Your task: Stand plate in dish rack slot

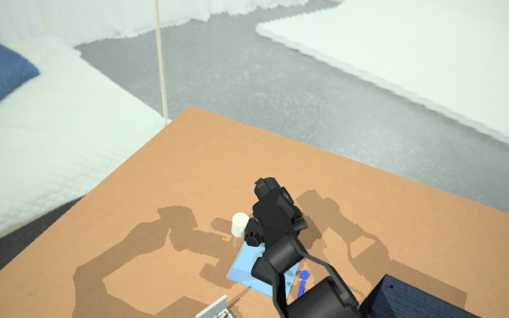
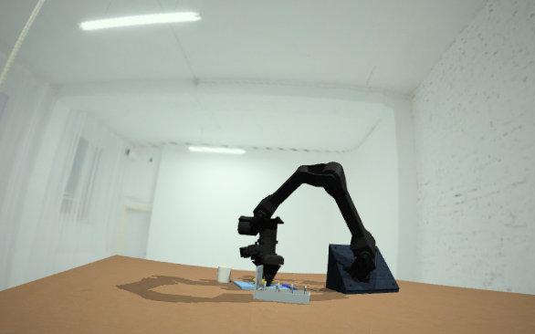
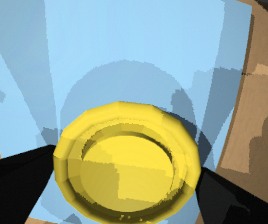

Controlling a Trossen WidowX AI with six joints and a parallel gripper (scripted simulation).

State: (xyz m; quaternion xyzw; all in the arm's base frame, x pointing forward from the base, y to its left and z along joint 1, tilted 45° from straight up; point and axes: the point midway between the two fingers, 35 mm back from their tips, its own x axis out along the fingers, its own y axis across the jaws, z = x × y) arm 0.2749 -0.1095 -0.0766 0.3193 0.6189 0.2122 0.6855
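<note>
Now: gripper tip 2 cm short of the light blue mat and 1 cm to the right of it. The rest, counted from my gripper tip: yellow plate 1 cm above; then white cup 12 cm ahead, 7 cm to the right, 2 cm above; then blue spoon 8 cm behind, 2 cm to the left.
</note>
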